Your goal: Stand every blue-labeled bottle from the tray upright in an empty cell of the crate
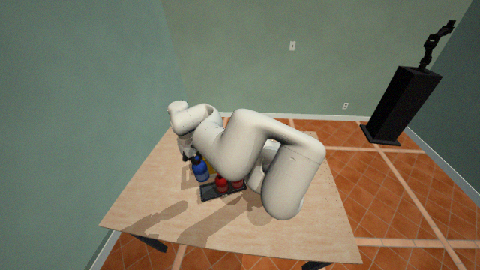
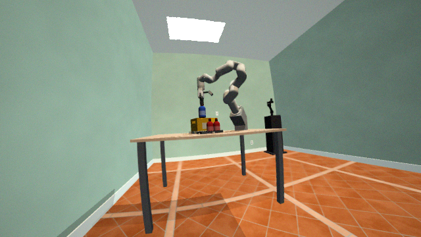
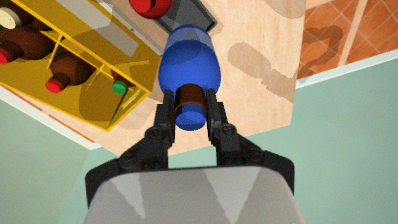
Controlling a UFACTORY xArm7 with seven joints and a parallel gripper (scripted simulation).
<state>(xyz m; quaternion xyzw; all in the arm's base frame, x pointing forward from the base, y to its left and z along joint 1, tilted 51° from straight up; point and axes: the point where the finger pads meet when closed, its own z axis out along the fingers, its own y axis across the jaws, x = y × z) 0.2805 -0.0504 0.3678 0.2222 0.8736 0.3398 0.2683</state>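
Right now the blue-labeled bottle is 7 cm below my hand. From my hand the other things lie so: yellow crate 2 cm behind, 24 cm to the right, 23 cm below; then dark tray 7 cm behind, 4 cm to the right, 30 cm below.
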